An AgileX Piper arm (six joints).
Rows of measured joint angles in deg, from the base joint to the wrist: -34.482, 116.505, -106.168, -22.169, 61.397, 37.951; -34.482, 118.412, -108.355, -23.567, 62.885, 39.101; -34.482, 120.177, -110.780, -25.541, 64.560, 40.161; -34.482, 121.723, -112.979, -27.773, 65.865, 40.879; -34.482, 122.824, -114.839, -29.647, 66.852, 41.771; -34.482, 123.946, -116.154, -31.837, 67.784, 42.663; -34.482, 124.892, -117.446, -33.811, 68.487, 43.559; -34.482, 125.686, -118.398, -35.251, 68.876, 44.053; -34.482, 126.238, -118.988, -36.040, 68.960, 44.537; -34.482, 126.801, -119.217, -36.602, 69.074, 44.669; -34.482, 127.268, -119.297, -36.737, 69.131, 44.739; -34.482, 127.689, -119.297, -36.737, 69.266, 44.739; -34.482, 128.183, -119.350, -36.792, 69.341, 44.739; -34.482, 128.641, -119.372, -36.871, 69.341, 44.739; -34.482, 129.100, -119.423, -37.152, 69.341, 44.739; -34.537, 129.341, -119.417, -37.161, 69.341, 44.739; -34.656, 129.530, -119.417, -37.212, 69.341, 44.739; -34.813, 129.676, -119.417, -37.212, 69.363, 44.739; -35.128, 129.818, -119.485, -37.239, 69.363, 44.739; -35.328, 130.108, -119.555, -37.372, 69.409, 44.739
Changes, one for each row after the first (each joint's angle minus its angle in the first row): 0.000, 1.907, -2.187, -1.398, 1.488, 1.150; 0.000, 3.672, -4.612, -3.372, 3.163, 2.210; 0.000, 5.218, -6.811, -5.604, 4.468, 2.928; 0.000, 6.319, -8.671, -7.478, 5.455, 3.820; 0.000, 7.441, -9.986, -9.668, 6.387, 4.712; 0.000, 8.387, -11.278, -11.642, 7.090, 5.608; 0.000, 9.181, -12.230, -13.082, 7.479, 6.102; 0.000, 9.733, -12.820, -13.871, 7.563, 6.586; 0.000, 10.296, -13.049, -14.433, 7.677, 6.718; 0.000, 10.763, -13.129, -14.568, 7.734, 6.788; 0.000, 11.184, -13.129, -14.568, 7.869, 6.788; 0.000, 11.678, -13.182, -14.623, 7.944, 6.788; 0.000, 12.136, -13.204, -14.702, 7.944, 6.788; 0.000, 12.595, -13.255, -14.983, 7.944, 6.788; -0.055, 12.836, -13.249, -14.992, 7.944, 6.788; -0.174, 13.025, -13.249, -15.043, 7.944, 6.788; -0.331, 13.171, -13.249, -15.043, 7.966, 6.788; -0.646, 13.313, -13.317, -15.070, 7.966, 6.788; -0.846, 13.603, -13.387, -15.203, 8.012, 6.788
